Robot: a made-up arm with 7 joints. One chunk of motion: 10 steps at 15 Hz.
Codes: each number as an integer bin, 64 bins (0 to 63) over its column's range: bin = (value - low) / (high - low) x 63, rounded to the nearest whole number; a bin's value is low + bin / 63 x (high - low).
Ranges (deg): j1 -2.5..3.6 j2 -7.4..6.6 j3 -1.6..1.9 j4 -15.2..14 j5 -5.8..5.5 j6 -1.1..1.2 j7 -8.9..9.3
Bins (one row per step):
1: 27 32 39 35 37 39 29
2: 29 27 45 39 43 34 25
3: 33 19 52 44 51 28 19
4: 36 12 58 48 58 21 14
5: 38 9 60 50 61 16 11
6: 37 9 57 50 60 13 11
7: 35 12 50 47 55 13 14
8: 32 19 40 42 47 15 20
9: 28 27 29 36 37 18 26
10: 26 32 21 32 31 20 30
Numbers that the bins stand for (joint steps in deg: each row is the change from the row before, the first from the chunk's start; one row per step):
1: 0.114 -0.289 0.567 1.022 0.837 0.324 -0.522
2: 0.308 -1.400 0.900 2.876 1.913 0.141 -1.678
3: 0.695 -3.178 1.289 5.194 3.348 -0.078 -3.411
4: 0.986 -4.733 1.622 7.048 4.603 -0.333 -4.856
5: 1.179 -5.400 1.733 7.975 5.141 -0.516 -5.722
6: 1.083 -5.400 1.567 7.975 4.962 -0.625 -5.722
7: 0.889 -4.733 1.178 6.584 4.065 -0.625 -4.856
8: 0.598 -3.178 0.622 4.267 2.630 -0.552 -3.122
9: 0.211 -1.400 0.011 1.486 0.837 -0.443 -1.389
10: 0.017 -0.289 -0.433 -0.368 -0.240 -0.370 -0.233

